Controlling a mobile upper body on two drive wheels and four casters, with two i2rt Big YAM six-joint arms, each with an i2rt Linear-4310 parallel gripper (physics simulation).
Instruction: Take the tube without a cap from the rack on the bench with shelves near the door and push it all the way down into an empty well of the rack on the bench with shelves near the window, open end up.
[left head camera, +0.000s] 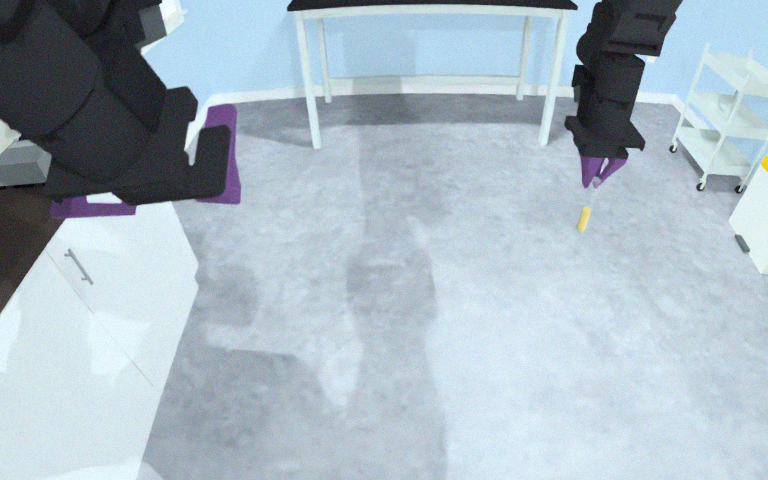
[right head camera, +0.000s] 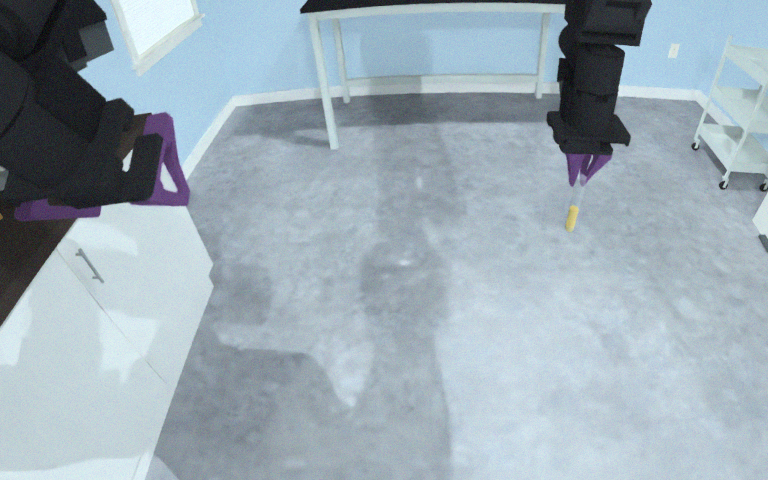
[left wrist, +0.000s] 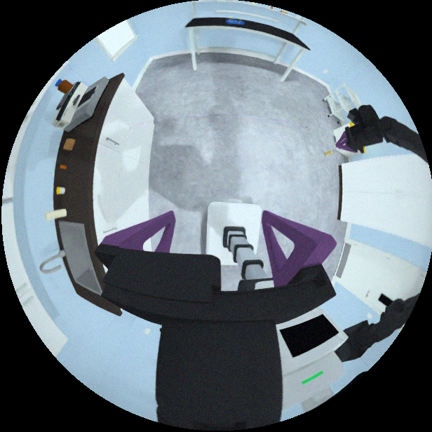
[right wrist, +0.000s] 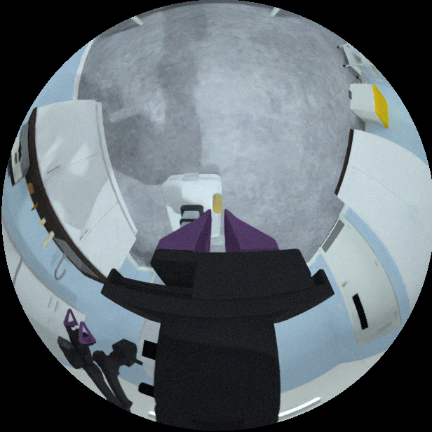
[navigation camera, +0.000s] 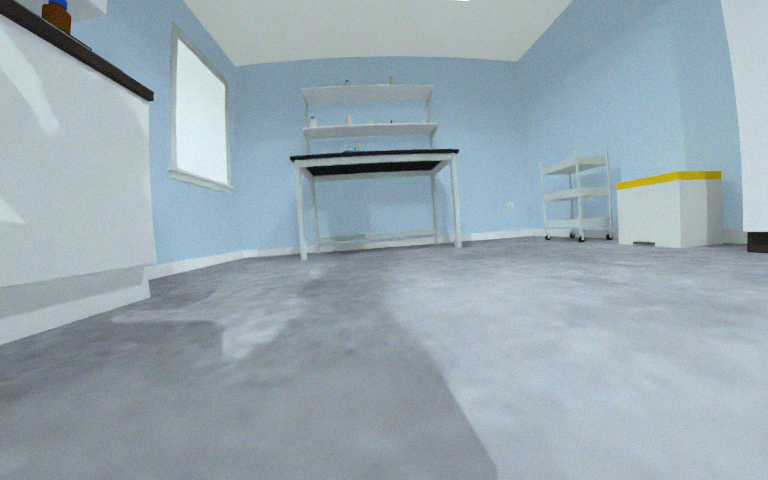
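Observation:
My right gripper (left head camera: 594, 182) (right head camera: 578, 182) (right wrist: 217, 213) is shut on a clear tube with yellow contents (left head camera: 583, 219) (right head camera: 572, 219) (left wrist: 328, 153) (right wrist: 217, 203). The tube hangs slightly tilted, yellow end down, above the floor; its upper end is hidden between the fingers. My left gripper (left wrist: 218, 215) is open and empty, over the edge of the left counter in the head views. A blue rack (left wrist: 235, 21) (navigation camera: 352, 150) with coloured caps stands on the black-topped bench with shelves (left wrist: 267, 31) (navigation camera: 407, 156) across the room. Its wells are too small to read.
A window (navigation camera: 201, 113) is left of the bench. A white cabinet (left head camera: 113, 316) (left wrist: 122, 150) with a dark counter runs along the left. A white cart (left head camera: 736, 70) (navigation camera: 574, 195) and a white bin with a yellow top (right wrist: 361, 97) (navigation camera: 648, 215) stand at the right.

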